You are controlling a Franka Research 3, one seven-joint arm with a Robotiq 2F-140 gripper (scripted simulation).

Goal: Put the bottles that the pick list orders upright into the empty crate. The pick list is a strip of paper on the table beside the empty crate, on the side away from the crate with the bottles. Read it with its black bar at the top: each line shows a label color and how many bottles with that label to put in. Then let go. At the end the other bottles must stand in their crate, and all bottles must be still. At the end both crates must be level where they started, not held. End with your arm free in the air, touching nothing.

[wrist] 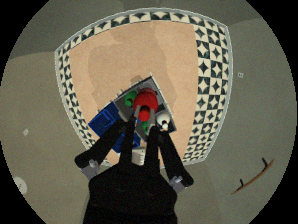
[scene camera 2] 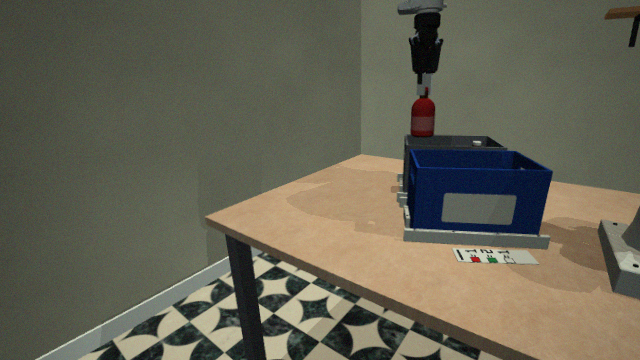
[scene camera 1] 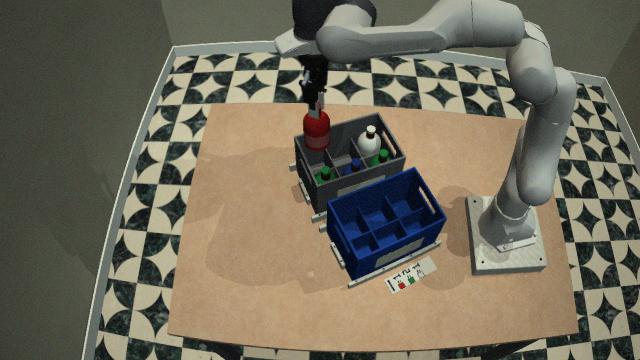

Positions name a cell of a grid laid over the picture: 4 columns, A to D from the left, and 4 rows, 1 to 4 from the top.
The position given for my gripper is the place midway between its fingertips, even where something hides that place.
Observation:
I see my gripper (scene camera 2: C2), a red bottle (scene camera 2: C2), a grey crate (scene camera 1: C2), a blue crate (scene camera 1: C3) and a pick list (scene camera 2: C3).
The red bottle is seen too in scene camera 1 (scene camera 1: B2). My gripper also shows in the wrist view (wrist: B2) and in scene camera 1 (scene camera 1: B2). The pick list shows as well in scene camera 1 (scene camera 1: C4).

